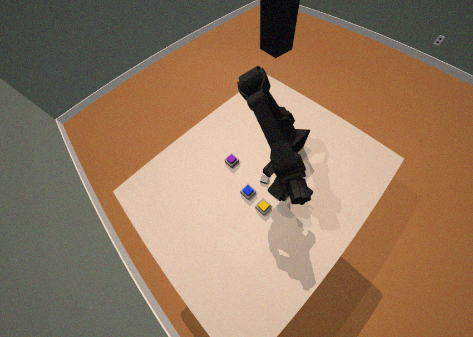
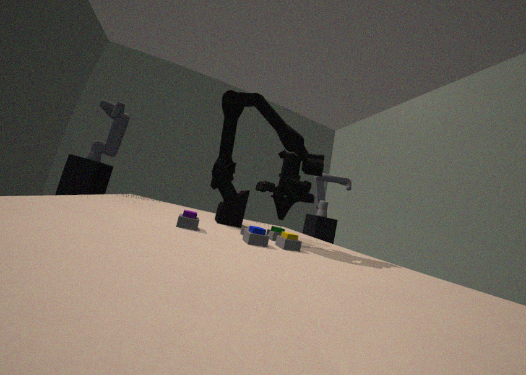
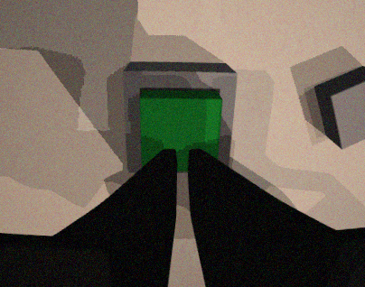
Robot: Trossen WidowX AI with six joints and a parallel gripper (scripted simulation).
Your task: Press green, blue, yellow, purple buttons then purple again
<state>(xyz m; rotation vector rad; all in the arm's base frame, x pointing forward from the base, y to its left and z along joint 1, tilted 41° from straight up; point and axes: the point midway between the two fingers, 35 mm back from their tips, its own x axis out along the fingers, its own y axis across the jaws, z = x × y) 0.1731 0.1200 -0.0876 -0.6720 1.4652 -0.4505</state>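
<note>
The green button lies 30 mm below my gripper tip. The rest, counted from my gripper tip: grey block (20 mm ahead, 90 mm to the right, 50 mm below); then blue button (110 mm ahead, 90 mm to the right, 30 mm below); then yellow button (100 mm ahead, 30 mm below).
</note>
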